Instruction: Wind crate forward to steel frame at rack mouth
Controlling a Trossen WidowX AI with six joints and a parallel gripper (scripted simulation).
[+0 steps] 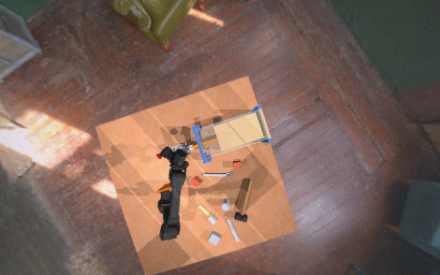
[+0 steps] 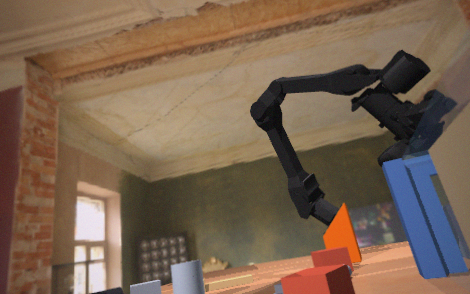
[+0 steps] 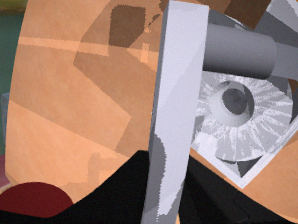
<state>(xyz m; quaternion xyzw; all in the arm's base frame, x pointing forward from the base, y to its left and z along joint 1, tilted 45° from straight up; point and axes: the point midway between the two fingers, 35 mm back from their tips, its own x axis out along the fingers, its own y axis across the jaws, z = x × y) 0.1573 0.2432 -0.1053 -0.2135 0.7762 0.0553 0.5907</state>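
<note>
Right now the red knob is 6 cm behind my gripper tip and 3 cm above it. From my gripper tip the other things lie so: grey hand winch: 1 cm to the right, 13 cm below; winch handle: 1 cm behind, 1 cm above; clear-panelled guard cubby: 42 cm ahead, 2 cm to the left, 5 cm below.
</note>
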